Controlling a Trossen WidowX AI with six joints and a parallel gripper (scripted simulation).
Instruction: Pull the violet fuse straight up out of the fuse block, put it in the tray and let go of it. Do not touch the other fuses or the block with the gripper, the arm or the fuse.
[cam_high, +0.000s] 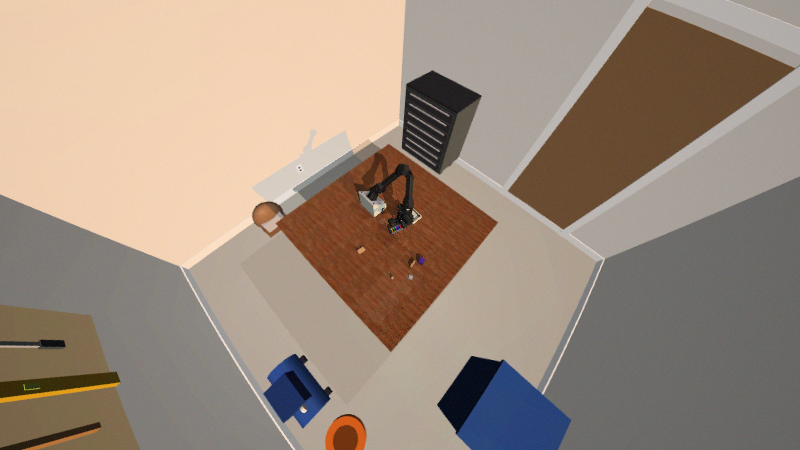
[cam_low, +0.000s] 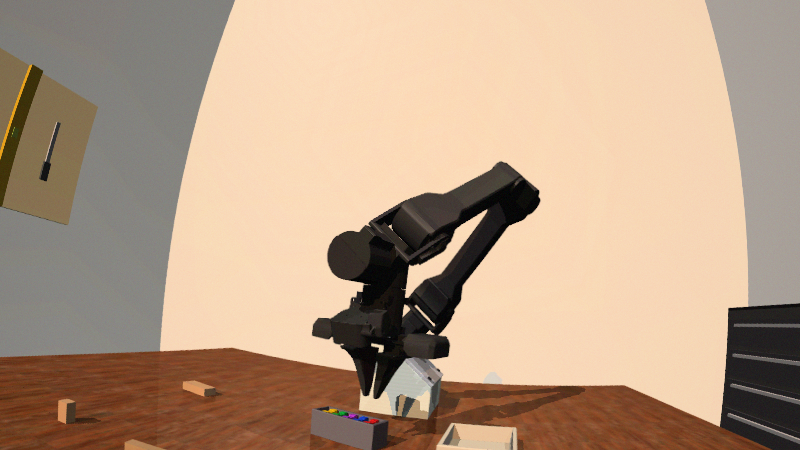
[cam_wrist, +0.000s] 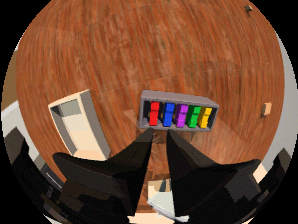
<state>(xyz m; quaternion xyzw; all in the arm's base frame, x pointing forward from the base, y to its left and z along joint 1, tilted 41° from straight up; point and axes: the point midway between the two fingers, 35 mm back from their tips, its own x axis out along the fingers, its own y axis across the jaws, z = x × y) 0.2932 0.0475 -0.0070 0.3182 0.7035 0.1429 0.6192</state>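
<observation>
Now: gripper tip 50 mm above the violet fuse, 30 mm to the left of it and 10 mm past it. The rest, counted from my gripper tip: blue fuse (50 mm below, 10 mm to the right); then green fuse (50 mm to the right, 50 mm below, 10 mm behind); then red fuse (50 mm below).
</observation>
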